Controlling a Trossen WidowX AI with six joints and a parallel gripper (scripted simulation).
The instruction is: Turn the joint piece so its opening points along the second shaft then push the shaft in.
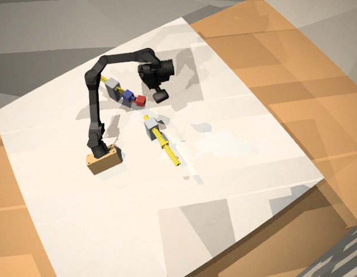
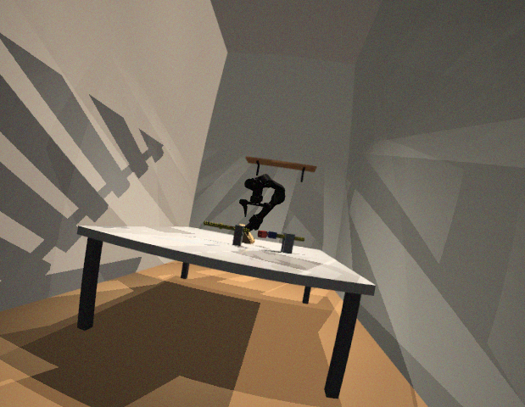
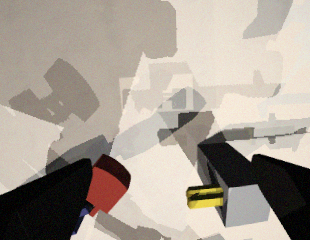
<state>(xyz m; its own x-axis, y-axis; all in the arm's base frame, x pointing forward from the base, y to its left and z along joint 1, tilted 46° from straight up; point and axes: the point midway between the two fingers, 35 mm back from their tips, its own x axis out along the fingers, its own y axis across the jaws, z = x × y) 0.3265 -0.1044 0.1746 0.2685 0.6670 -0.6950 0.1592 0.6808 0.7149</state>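
Now: the red joint piece 5 cm behind my gripper tip, 8 cm to the left of it and 9 cm below it.
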